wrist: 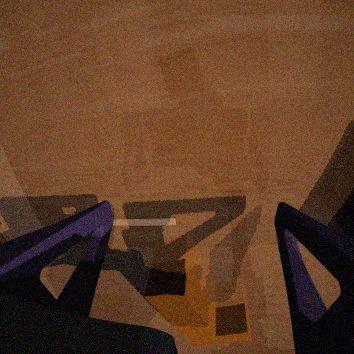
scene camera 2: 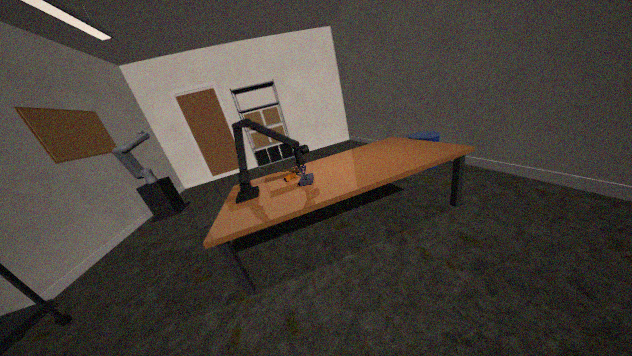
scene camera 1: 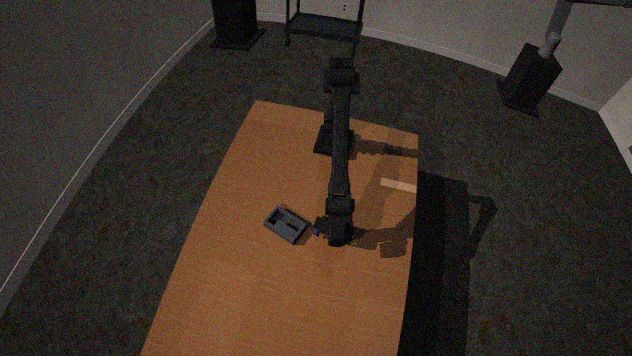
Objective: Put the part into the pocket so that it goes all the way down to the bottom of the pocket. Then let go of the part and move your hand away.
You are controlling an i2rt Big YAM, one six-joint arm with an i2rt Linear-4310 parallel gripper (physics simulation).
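Places are measured from the arm's base along level axes (x down, y left, z ahead), in centimetres.
Pixels of known places: gripper, fingertip midpoint: (wrist: 191, 210) (scene camera 2: 303, 172); arm's base, origin of the base link: (scene camera 2: 247, 192).
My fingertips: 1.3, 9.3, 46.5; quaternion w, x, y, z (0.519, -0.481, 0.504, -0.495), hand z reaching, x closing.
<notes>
For each thing: its middle in the pictures, then the offset to it from my fingertips, as dx, dy, dz. Level surfaces: height alone.
- orange part, body centre: (wrist: 206, 307) (scene camera 2: 291, 177) +0.0, -0.6, -11.3
- grey block with the pocket, body centre: (scene camera 1: 285, 224) (scene camera 2: 306, 179) -0.3, -18.0, -0.7
- wooden table, its level: dx +1.5
The orange part (scene camera 2: 290, 177) (wrist: 181, 311) lies on the table, with dark square recesses showing in the wrist view. It does not show in scene camera 1, where the arm covers that area. The grey block with the pocket (scene camera 1: 299, 231) (scene camera 2: 306, 181) sits on the table beside the gripper, apart from the part. In scene camera 1 it is left of the gripper, turned at an angle, its pocket facing up. My gripper (scene camera 2: 302, 169) (wrist: 191, 210) is open and empty above the table. In the wrist view the part shows low between the spread fingers.
The wooden table (scene camera 1: 235, 300) (scene camera 2: 390, 160) carries the arm's base (scene camera 1: 324, 140) (scene camera 2: 247, 193). A pale strip (scene camera 1: 398, 185) (wrist: 145, 221) shows on the table, right of the arm in scene camera 1. Dark shadows of the arm and fingers fall across the table near the part.
</notes>
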